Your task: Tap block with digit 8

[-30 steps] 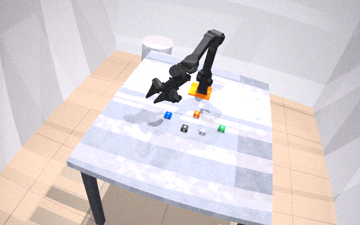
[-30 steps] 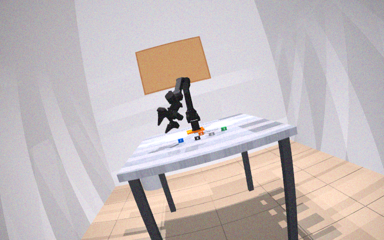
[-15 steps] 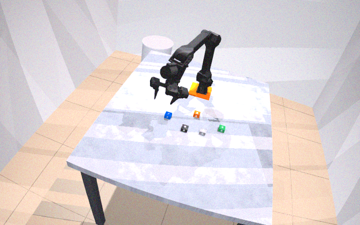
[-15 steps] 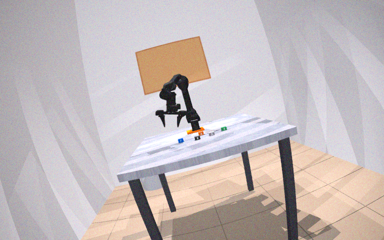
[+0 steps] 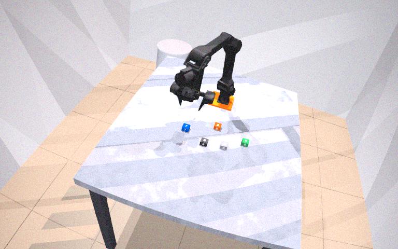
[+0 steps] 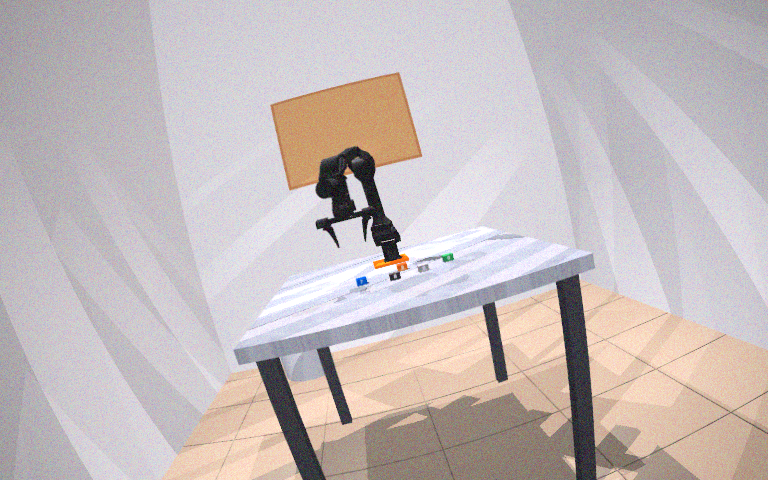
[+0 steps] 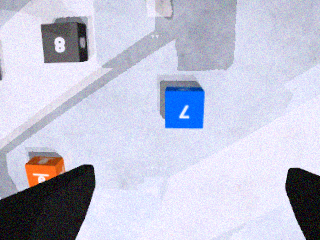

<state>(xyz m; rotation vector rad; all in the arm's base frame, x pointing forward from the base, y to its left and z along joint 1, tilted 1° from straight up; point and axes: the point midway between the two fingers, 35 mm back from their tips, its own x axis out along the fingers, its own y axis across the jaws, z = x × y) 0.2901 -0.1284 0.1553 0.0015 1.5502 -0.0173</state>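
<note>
My gripper tip is 120 mm above the black block, 100 mm to the right of it and 60 mm short of it. Also, from my gripper tip: orange block (140 mm to the left, 120 mm below, 70 mm behind); green block (280 mm to the left, 120 mm below, 10 mm behind); blue block (120 mm below).
</note>
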